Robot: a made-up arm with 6 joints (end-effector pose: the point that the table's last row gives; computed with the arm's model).
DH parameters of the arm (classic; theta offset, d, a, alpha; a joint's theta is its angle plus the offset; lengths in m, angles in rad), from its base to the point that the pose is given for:
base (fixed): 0 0.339 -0.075 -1.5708
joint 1: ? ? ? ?
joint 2: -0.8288 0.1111 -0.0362 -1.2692
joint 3: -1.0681 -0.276 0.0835 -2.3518
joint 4: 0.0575 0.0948 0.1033 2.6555
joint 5: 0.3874 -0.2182 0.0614 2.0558
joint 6: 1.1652 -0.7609 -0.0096 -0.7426
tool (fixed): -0.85 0.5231 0 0
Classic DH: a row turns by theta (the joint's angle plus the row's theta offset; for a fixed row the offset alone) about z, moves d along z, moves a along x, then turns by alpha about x.
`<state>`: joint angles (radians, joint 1 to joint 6).
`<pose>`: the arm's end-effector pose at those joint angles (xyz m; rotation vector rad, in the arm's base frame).
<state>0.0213 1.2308 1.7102 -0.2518 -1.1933 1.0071</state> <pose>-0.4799 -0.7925 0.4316 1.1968 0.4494 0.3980</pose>
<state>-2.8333 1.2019 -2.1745 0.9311 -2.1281 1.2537</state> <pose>-0.3354 -1.1855 0.3498 -0.8813 -0.8143 1.7628</pose>
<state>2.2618 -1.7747 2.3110 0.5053 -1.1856 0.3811</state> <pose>0.1457 -0.2565 0.8827 -1.5841 0.6622 1.7043</pose>
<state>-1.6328 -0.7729 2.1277 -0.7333 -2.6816 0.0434</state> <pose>0.0450 -0.4237 -0.0255 -0.9357 -2.1242 -1.3751</pose>
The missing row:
joint 1: 1.5323 -0.259 -0.0083 1.0052
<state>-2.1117 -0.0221 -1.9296 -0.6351 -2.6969 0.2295</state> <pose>-0.6265 0.1514 0.2335 0.3142 -0.3097 -0.9177</pose>
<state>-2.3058 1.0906 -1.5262 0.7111 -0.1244 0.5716</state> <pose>-0.2537 -0.3016 0.8922 -0.1210 1.5674 -0.4929</pose>
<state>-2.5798 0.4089 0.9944 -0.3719 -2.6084 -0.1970</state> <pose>0.0250 -0.4922 0.7068 0.0996 2.3891 0.1707</pose>
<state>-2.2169 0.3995 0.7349 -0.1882 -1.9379 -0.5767</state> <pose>0.0573 -0.3977 0.6310 0.2745 -3.0744 -0.4777</pose>
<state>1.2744 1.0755 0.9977 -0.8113 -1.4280 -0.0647</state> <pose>-0.1313 -0.4281 0.5986 0.6337 1.7758 -0.4251</pose>
